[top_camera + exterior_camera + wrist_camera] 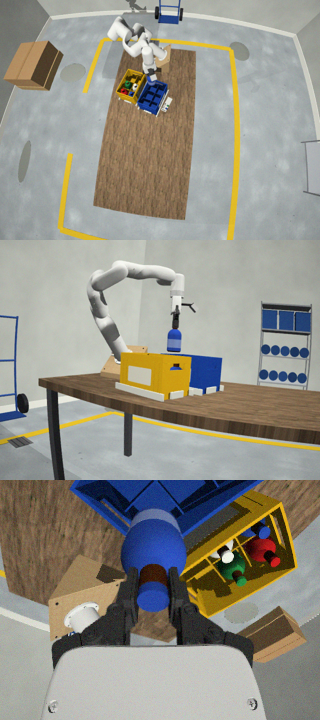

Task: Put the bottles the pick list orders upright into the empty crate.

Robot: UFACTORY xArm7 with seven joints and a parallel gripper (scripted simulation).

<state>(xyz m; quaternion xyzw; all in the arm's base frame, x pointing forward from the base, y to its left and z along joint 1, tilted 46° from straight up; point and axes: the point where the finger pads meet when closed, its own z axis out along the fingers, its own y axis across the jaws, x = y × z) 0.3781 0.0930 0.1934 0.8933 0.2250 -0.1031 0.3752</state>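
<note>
Now: hand 10 cm short of the blue crate, 1 cm to the right of it and 25 cm above it. From my hand the other things lie so: white-label bottle 2 cm ahead, 17 cm to the right, 25 cm below; then blue-label bottle 10 cm ahead, 19 cm to the right, 25 cm below; then yellow crate 21 cm to the right, 25 cm below.
</note>
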